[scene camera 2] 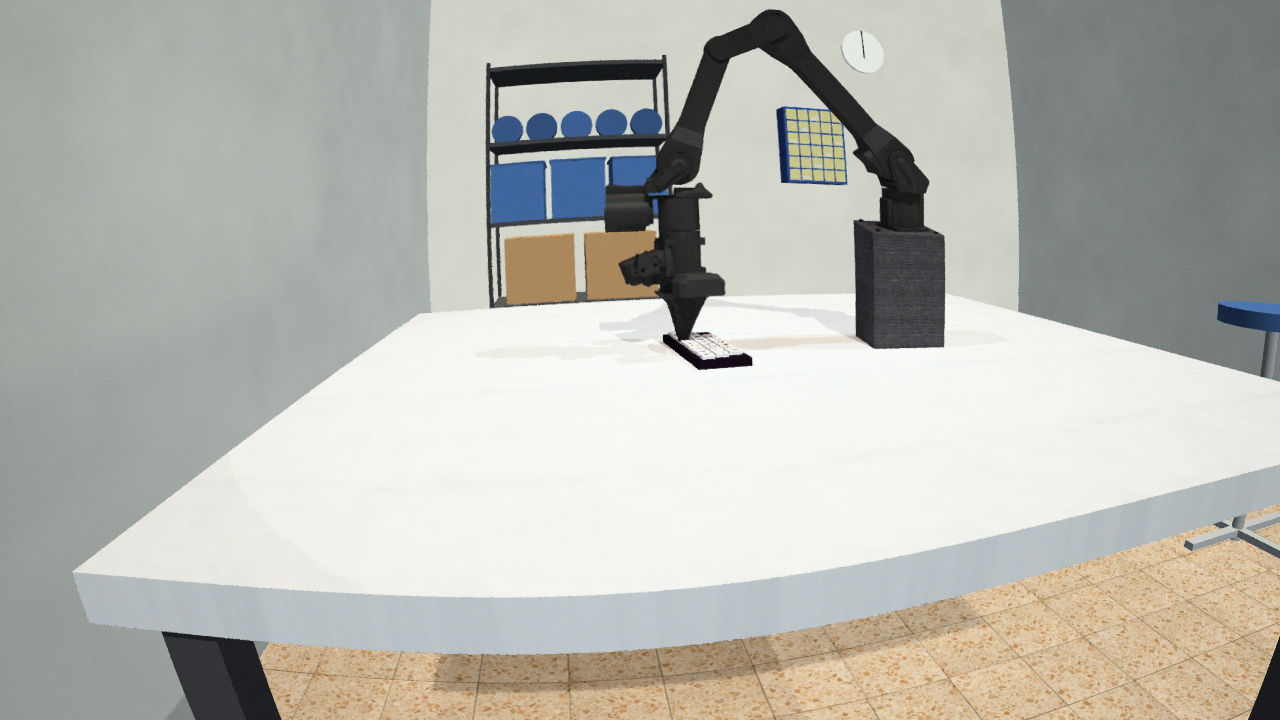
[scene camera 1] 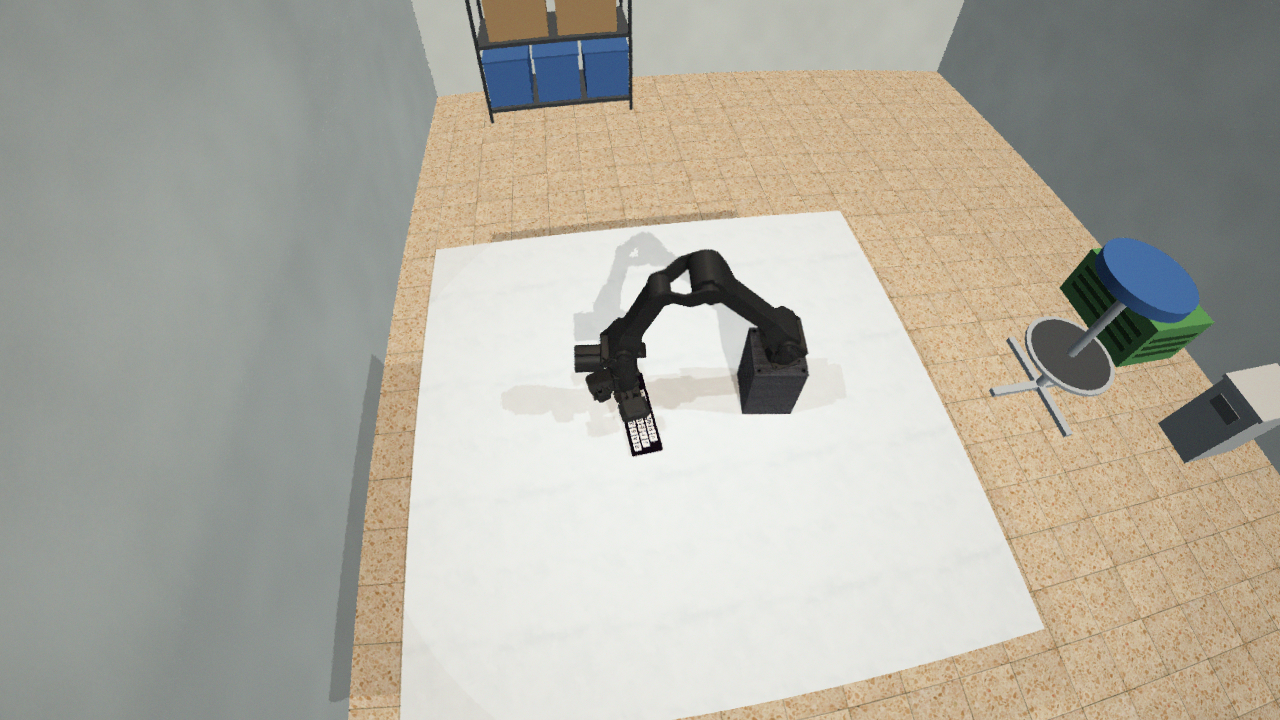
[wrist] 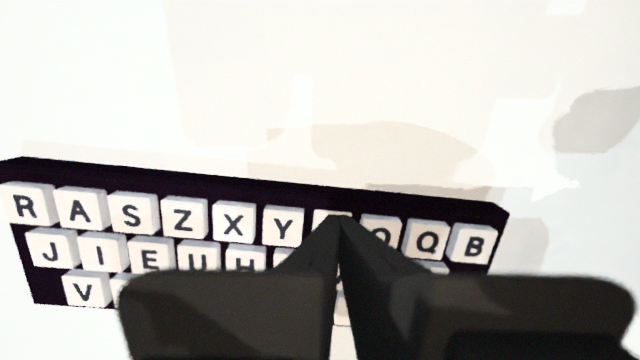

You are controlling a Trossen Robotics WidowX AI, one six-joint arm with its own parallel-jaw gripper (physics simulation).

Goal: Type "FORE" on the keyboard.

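Pixels of known places: gripper, between the fingertips: (scene camera 2: 682, 341) (scene camera 1: 625, 401) (wrist: 336, 224); arm's base, origin of its link: (scene camera 2: 903, 228) (scene camera 1: 781, 354).
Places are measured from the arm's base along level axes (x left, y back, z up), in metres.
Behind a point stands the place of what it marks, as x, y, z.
A dark keyboard (scene camera 1: 646, 449) @[0.061, -0.322, -0.164] (scene camera 2: 723, 361) @[0.067, -0.324, -0.167] (wrist: 150, 181) @[0.004, -0.351, -0.164] with white letter keys lies flat on the table. My gripper (scene camera 1: 635, 415) @[-0.073, -0.336, -0.164] (scene camera 2: 683, 336) @[-0.073, -0.336, -0.164] (wrist: 336, 224) @[-0.073, -0.336, -0.164] is shut, empty and points down, its tips at the far row of keys in the wrist view. The tips cover most of the key (wrist: 322, 215) @[-0.066, -0.340, -0.163] between Y and O, and its letter is hidden. I cannot tell if they press it. The O key (wrist: 385, 223) @[-0.092, -0.340, -0.159] is partly hidden just right of the tips. The R key (wrist: 37, 202) @[0.045, -0.342, -0.159] is at the far left of that row. The E key (wrist: 150, 259) @[0.006, -0.318, -0.159] is in the middle row.
The arm's dark base block (scene camera 1: 771, 385) @[0.043, -0.034, -0.046] (scene camera 2: 899, 286) @[0.042, -0.038, -0.084] stands on the white table (scene camera 1: 716, 555) @[0.329, -0.249, -0.175] (scene camera 2: 537, 465) @[0.359, -0.580, -0.175], right of the keyboard. A shelf rack (scene camera 2: 577, 71) stands behind the table. A blue stool (scene camera 1: 1147, 277) and a green crate (scene camera 1: 1163, 344) are on the floor at the right.
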